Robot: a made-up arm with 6 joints. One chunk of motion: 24 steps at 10 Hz.
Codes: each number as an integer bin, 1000 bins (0 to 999) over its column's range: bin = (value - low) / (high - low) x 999, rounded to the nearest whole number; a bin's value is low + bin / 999 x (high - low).
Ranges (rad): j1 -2.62..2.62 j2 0..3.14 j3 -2.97..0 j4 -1.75..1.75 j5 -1.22..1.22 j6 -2.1..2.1
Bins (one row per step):
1: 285 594 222 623 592 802
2: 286 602 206 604 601 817
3: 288 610 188 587 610 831
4: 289 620 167 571 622 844
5: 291 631 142 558 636 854
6: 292 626 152 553 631 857
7: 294 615 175 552 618 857
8: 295 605 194 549 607 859
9: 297 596 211 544 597 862
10: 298 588 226 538 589 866
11: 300 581 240 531 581 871
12: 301 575 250 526 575 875
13: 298 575 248 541 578 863
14: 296 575 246 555 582 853
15: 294 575 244 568 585 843
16: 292 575 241 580 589 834
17: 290 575 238 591 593 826
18: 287 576 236 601 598 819
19: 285 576 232 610 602 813
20: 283 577 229 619 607 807
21: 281 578 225 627 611 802
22: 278 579 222 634 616 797
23: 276 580 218 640 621 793
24: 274 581 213 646 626 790
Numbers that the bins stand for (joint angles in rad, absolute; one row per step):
1: -1.1251 1.8670 -2.3100 0.4327 0.2259 1.2718
2: -1.1199 1.8922 -2.3576 0.3661 0.2479 1.3348
3: -1.1094 1.9173 -2.4111 0.3066 0.2699 1.3937
4: -1.1041 1.9487 -2.4735 0.2505 0.2992 1.4483
5: -1.0936 1.9833 -2.5478 0.2050 0.3334 1.4904
6: -1.0884 1.9676 -2.5181 0.1874 0.3212 1.5030
7: -1.0779 1.9330 -2.4497 0.1839 0.2894 1.5030
8: -1.0727 1.9016 -2.3932 0.1734 0.2626 1.5114
9: -1.0622 1.8733 -2.3427 0.1559 0.2381 1.5240
10: -1.0569 1.8482 -2.2981 0.1349 0.2186 1.5408
11: -1.0464 1.8262 -2.2565 0.1104 0.1991 1.5619
12: -1.0412 1.8073 -2.2268 0.0928 0.1844 1.5787
13: -1.0569 1.8073 -2.2327 0.1454 0.1917 1.5282
14: -1.0674 1.8073 -2.2386 0.1944 0.2015 1.4862
15: -1.0779 1.8073 -2.2446 0.2400 0.2088 1.4441
16: -1.0884 1.8073 -2.2535 0.2820 0.2186 1.4063
17: -1.0989 1.8073 -2.2624 0.3206 0.2284 1.3727
18: -1.1146 1.8105 -2.2684 0.3556 0.2406 1.3432
19: -1.1251 1.8105 -2.2803 0.3871 0.2504 1.3180
20: -1.1356 1.8136 -2.2892 0.4187 0.2626 1.2928
21: -1.1461 1.8167 -2.3011 0.4467 0.2723 1.2718
22: -1.1618 1.8199 -2.3100 0.4712 0.2845 1.2508
23: -1.1723 1.8230 -2.3219 0.4922 0.2968 1.2339
24: -1.1828 1.8262 -2.3368 0.5133 0.3090 1.2213

